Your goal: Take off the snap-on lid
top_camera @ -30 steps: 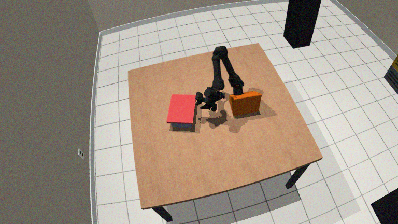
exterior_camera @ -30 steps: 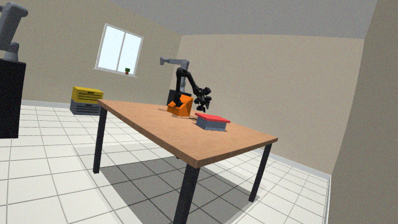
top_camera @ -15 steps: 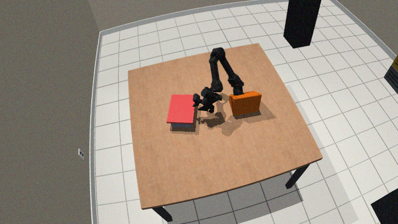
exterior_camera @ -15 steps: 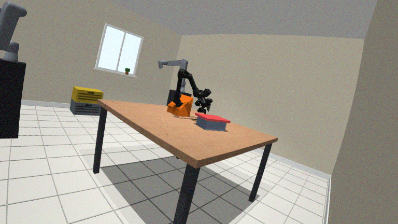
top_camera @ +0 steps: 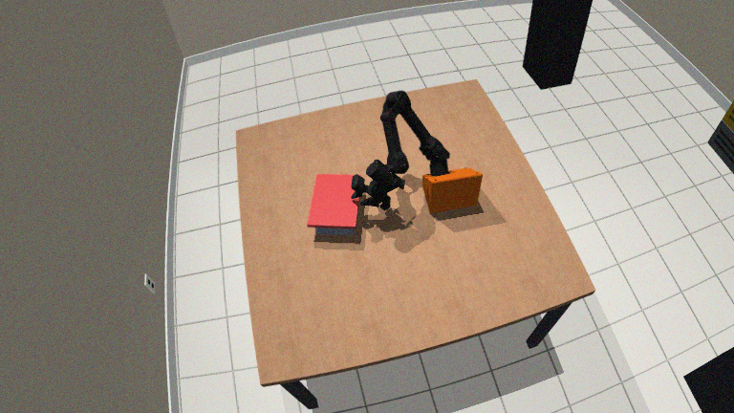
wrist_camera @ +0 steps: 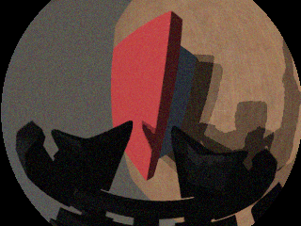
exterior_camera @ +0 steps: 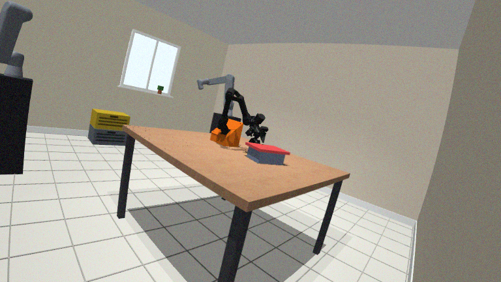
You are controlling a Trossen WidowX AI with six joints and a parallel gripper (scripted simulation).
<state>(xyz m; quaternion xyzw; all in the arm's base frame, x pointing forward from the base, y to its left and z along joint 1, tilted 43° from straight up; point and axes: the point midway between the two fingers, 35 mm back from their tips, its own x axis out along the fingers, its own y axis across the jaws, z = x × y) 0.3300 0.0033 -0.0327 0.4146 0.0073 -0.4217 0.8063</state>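
Right now the red lid is 8 cm ahead of my gripper tip and 3 cm to the right of it. Round my gripper tip: storage box: 8 cm ahead, 5 cm below, 3 cm to the right.
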